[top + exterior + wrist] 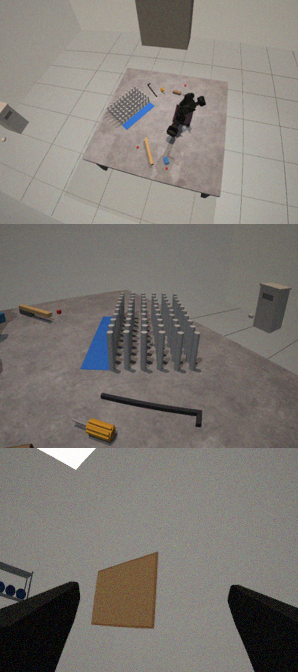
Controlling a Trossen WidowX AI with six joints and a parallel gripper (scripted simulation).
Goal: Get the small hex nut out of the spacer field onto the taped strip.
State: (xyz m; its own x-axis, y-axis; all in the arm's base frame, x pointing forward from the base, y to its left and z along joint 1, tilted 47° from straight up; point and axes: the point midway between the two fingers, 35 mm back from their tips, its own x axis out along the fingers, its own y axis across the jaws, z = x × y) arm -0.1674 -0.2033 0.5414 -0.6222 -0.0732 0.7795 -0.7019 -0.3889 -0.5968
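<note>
The brown-handled tool lies 13 cm ahead of my gripper tip, 59 cm to the right of it and 64 cm below it. Round my gripper tip: blue taped strip 58 cm ahead, 23 cm to the right, 65 cm below; then blue block 18 cm ahead, 19 cm to the left, 63 cm below; then screwdriver 40 cm ahead, 61 cm to the right, 63 cm below.
</note>
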